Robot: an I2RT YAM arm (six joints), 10 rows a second.
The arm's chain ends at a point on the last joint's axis. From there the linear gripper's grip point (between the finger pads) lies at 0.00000 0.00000 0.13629 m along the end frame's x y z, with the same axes.
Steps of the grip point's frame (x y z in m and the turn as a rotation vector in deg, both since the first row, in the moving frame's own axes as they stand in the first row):
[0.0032, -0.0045, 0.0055, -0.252, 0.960, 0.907]
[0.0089, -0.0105, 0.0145, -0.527, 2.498, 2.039]
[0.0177, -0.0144, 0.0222, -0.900, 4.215, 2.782]
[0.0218, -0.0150, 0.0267, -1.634, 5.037, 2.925]
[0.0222, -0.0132, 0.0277, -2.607, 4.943, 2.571]
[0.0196, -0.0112, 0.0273, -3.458, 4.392, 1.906]
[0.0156, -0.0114, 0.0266, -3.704, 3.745, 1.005]
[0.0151, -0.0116, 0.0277, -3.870, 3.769, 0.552]
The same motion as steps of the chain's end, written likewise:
[0.0009, -0.0051, 0.0055, -0.252, 0.960, 0.907]
[0.0030, -0.0119, 0.0146, -0.527, 2.498, 2.039]
[0.0077, -0.0168, 0.0226, -0.900, 4.215, 2.782]
[0.0099, -0.0192, 0.0273, -1.634, 5.037, 2.925]
[0.0106, -0.0197, 0.0283, -2.607, 4.943, 2.571]
[0.0093, -0.0196, 0.0279, -3.458, 4.392, 1.906]
[0.0068, -0.0203, 0.0272, -3.704, 3.745, 1.005]
[0.0062, -0.0208, 0.0283, -3.870, 3.769, 0.552]

